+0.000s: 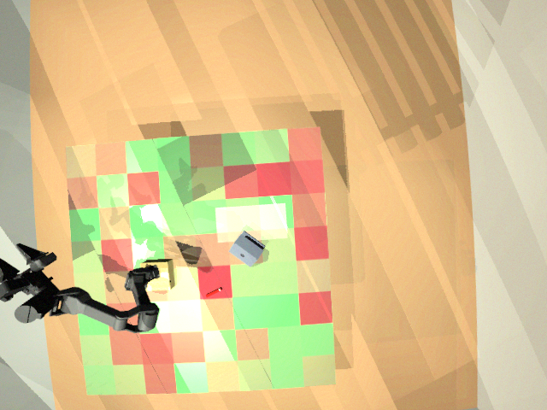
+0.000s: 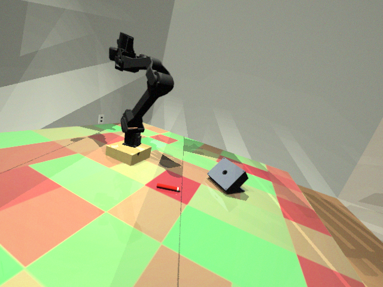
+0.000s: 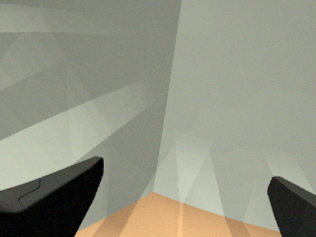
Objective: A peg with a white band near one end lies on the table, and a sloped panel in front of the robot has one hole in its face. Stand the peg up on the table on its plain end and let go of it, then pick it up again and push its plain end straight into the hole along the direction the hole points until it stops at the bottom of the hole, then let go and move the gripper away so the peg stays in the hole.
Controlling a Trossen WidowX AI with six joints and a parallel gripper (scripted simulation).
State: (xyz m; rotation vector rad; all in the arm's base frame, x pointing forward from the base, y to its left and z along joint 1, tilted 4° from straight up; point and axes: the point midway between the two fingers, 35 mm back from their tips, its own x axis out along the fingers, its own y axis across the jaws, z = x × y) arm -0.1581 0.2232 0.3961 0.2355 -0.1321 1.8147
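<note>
My gripper tip is 450 mm short of the red peg, 410 mm to the left of it and 450 mm above it. From my gripper tip the other things lie so: grey sloped panel 640 mm ahead, 250 mm to the right, 410 mm below.
</note>
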